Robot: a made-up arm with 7 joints.
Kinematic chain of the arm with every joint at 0, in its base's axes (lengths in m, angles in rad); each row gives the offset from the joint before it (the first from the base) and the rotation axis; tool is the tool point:
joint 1: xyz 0 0 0.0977 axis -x
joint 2: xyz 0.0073 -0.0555 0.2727 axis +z
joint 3: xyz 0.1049 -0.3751 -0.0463 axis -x
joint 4: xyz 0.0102 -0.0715 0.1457 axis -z
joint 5: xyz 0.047 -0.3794 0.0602 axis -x
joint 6: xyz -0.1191 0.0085 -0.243 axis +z
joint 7: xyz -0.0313 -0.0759 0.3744 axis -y
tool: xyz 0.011 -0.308 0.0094
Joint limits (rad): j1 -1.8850..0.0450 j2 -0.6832..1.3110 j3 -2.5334..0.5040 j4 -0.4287..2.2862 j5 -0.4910..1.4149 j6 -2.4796..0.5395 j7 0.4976..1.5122
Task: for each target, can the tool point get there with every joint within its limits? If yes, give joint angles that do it. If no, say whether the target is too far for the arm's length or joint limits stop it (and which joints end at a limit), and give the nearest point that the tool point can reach.
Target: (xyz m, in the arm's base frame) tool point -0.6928 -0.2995 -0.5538
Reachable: yes | joints -1.7229 -0.3337 -1.0181 0.8079 0.5596 -1.0931 1.1982
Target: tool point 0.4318 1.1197 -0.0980
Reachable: no: joint limits stop it (at a limit: joint 1) | nearest point 0.3861 0.7782 -0.1550 | short by 0.349 m
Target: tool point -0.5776 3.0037 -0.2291
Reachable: no: too far | nearest point -0.2696 0.8098 -0.3277 | short by 2.218 m
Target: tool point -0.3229 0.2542 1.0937
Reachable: no: joint limits stop it (at a limit: joint 1, joint 2, joint 4) | nearest point -0.2933 0.1122 0.9210 | short by 0.226 m
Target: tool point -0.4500 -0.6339 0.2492
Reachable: yes | joints -0.7024 -0.5335 -1.4361 1.2196 1.0624 -1.7376 1.3039
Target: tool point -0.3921 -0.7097 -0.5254
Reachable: yes | joints -1.0789 -0.0516 -2.0814 1.4460 0.1924 -1.2805 1.1011
